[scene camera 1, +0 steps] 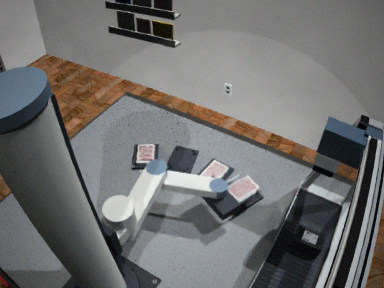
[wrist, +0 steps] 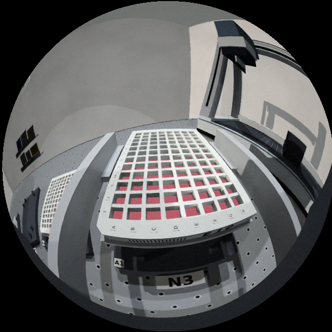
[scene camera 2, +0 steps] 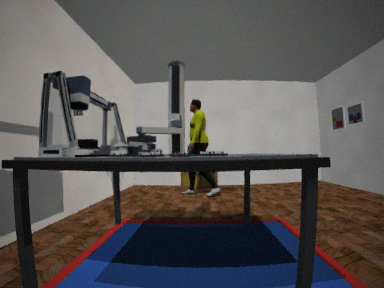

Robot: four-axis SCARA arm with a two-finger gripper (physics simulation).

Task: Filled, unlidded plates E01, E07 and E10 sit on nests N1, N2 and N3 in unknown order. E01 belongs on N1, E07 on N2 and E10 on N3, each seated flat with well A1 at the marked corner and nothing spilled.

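Places are measured from the arm's base along level axes (x left, y back, z up), in millimetres.
Pixels of known places: gripper, fingertip midpoint: [scene camera 1: 247,184] [scene camera 2: 123,143].
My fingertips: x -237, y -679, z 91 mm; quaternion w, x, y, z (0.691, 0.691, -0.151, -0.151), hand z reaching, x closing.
For each thing: its middle in the pictures, then the offset to it from my fingertips. "*": a spot on its surface instead.
- Plate E10, body centre: [scene camera 1: 242,188] dx +10, dy +22, dz -11 mm
- nest N3, surface spot: [scene camera 1: 256,197] * dx -55, dy -3, dz -61 mm
- filled plate, body centre: [scene camera 1: 214,172] dx +176, dy -35, dz -59 mm
Plate E10 [wrist: 172,182] [scene camera 1: 243,188], white with red-filled wells, is held between the fingers of my gripper [wrist: 167,137], which is shut on it. It looks level, above nest N3 [wrist: 185,257] [scene camera 1: 256,197], whose dark edge shows beneath it. The plate's A1 corner and the nest's A1 tag [wrist: 119,262] are both at the front left in the wrist view. The gap below the plate is hard to judge. Another filled plate [scene camera 1: 215,169] [wrist: 56,200] sits on the middle nest, N2. A third [scene camera 1: 146,153] sits on the far left nest [scene camera 1: 145,167]. Their labels are unreadable.
A dark nest without a plate [scene camera 1: 183,159] [wrist: 30,215] lies between the two seated plates. A large framed machine [scene camera 1: 312,215] [scene camera 2: 60,112] stands at the right in scene camera 1. A person in yellow [scene camera 2: 198,125] stands behind the table [scene camera 2: 225,162].
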